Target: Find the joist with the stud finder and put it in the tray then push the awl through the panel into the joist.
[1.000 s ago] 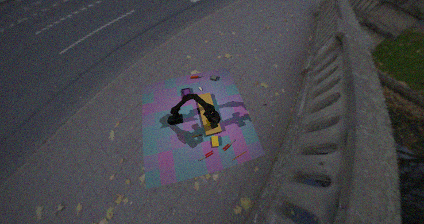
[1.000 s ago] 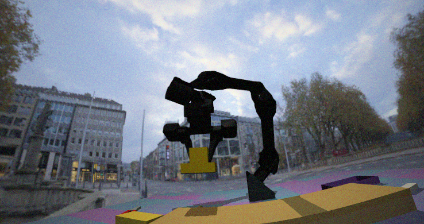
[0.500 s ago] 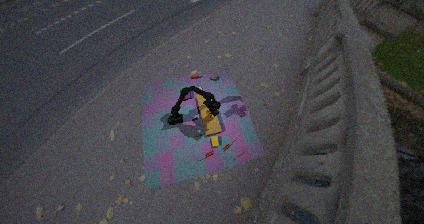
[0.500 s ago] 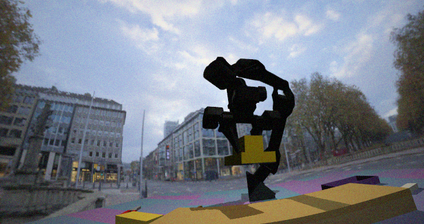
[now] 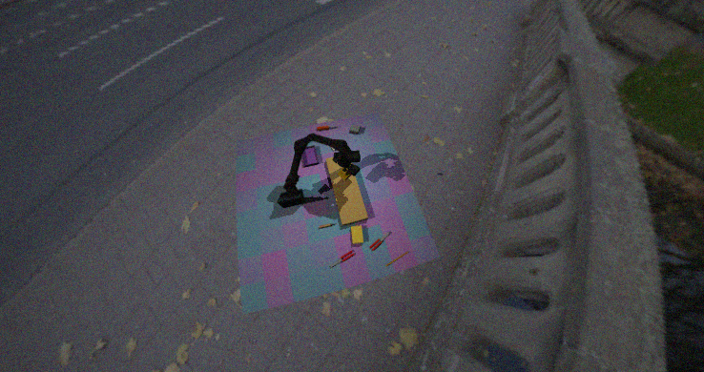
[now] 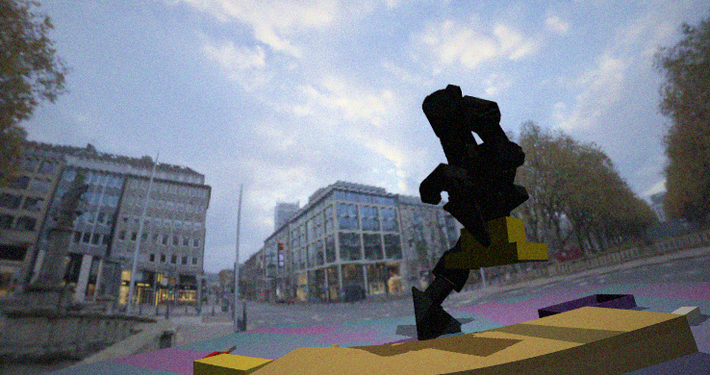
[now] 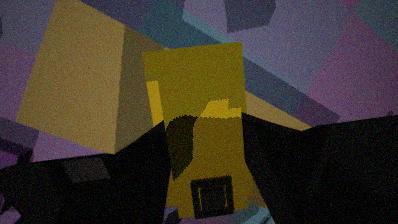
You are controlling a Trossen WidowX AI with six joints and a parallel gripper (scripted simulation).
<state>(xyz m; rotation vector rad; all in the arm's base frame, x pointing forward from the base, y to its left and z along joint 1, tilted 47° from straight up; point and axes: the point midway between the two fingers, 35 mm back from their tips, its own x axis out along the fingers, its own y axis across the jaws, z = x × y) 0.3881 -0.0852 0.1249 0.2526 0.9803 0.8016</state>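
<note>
My gripper tip is now 20 mm past the yellow stud finder, 10 mm to the left of it and 20 mm below it. From my gripper tip the other things lie so: pale block 30 mm behind, 310 mm to the left, 160 mm below; purple tray 230 mm behind, 280 mm to the left, 150 mm below; awl 230 mm behind, 280 mm to the right, 160 mm below.
</note>
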